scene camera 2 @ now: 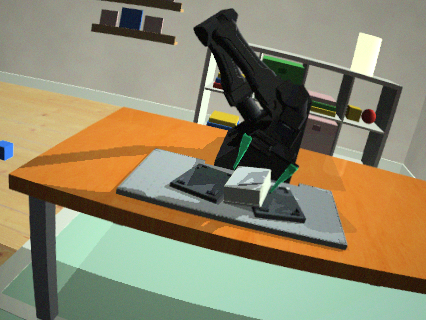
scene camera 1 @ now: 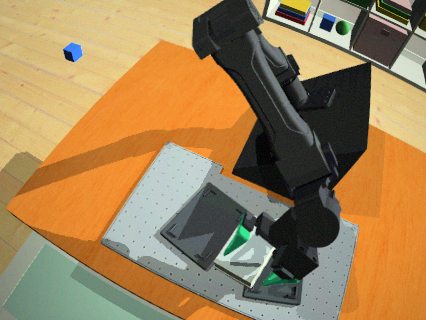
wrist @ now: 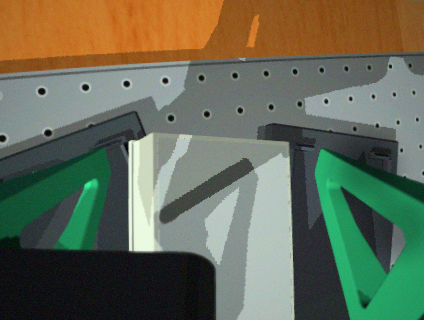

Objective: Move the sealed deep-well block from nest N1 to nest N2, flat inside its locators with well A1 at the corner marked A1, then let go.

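Places are measured from the arm's base along level axes (x right, y ahead, z up), in metres.
Pixels of known places: gripper, fingertip midpoint: (scene camera 2: 251, 181) (scene camera 1: 244, 269) (wrist: 212, 160); arm's base at its link origin: (scene camera 2: 255, 119) (scene camera 1: 298, 103).
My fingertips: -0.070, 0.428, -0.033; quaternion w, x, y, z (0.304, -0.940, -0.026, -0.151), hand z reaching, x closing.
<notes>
Ahead of a thing's pixels: the offset from my fingertips to its top centre, as dx, dy, dz. Level surfaces: height alone.
The pale sealed block {+0.009, -0.052, -0.001} (scene camera 1: 250, 257) (scene camera 2: 246, 181) (wrist: 272, 210) is between the two dark nests, overlapping the near edges of both in the views, outside the locators I can see. What its underside touches is hidden. The larger nest {+0.112, -0.064, -0.050} (scene camera 1: 200, 220) (scene camera 2: 200, 179) is on the left, the smaller nest {-0.059, -0.065, -0.050} (scene camera 1: 272, 298) (scene camera 2: 285, 206) (wrist: 340, 136) on the right. I cannot read nest labels or the A1 mark. My gripper (scene camera 1: 246, 268) (scene camera 2: 254, 180) (wrist: 212, 160) is open wide, its green fingers on either side of the block, with gaps to both sides in the wrist view.
Both nests sit on a grey perforated plate {+0.031, -0.080, -0.067} (scene camera 1: 160, 180) (scene camera 2: 150, 175) (wrist: 252, 92) on the orange table {dz -0.080} (scene camera 1: 165, 80) (scene camera 2: 135, 127) (wrist: 125, 30). The black arm base (scene camera 1: 345, 110) stands behind the plate. A blue cube (scene camera 1: 73, 52) (scene camera 2: 5, 150) lies on the floor.
</notes>
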